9 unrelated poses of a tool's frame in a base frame.
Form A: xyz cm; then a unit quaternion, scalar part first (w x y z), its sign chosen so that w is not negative.
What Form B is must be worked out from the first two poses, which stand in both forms.
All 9 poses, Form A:
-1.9 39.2 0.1 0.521 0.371 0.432 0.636
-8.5 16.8 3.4 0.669 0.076 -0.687 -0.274
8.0 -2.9 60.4 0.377 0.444 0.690 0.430
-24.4 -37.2 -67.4 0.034 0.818 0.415 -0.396
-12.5 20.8 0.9 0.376 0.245 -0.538 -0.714
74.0 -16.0 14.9 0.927 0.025 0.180 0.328
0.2 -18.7 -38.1 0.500 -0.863 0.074 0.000
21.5 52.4 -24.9 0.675 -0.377 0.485 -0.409
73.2 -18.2 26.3 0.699 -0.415 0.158 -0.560
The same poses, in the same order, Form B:
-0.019 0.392 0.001 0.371 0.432 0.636 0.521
-0.085 0.168 0.034 0.076 -0.687 -0.274 0.669
0.080 -0.029 0.604 0.444 0.690 0.430 0.377
-0.244 -0.372 -0.674 0.818 0.415 -0.396 0.034
-0.125 0.208 0.009 0.245 -0.538 -0.714 0.376
0.740 -0.160 0.149 0.025 0.180 0.328 0.927
0.002 -0.187 -0.381 -0.863 0.074 0.000 0.500
0.215 0.524 -0.249 -0.377 0.485 -0.409 0.675
0.732 -0.182 0.263 -0.415 0.158 -0.560 0.699

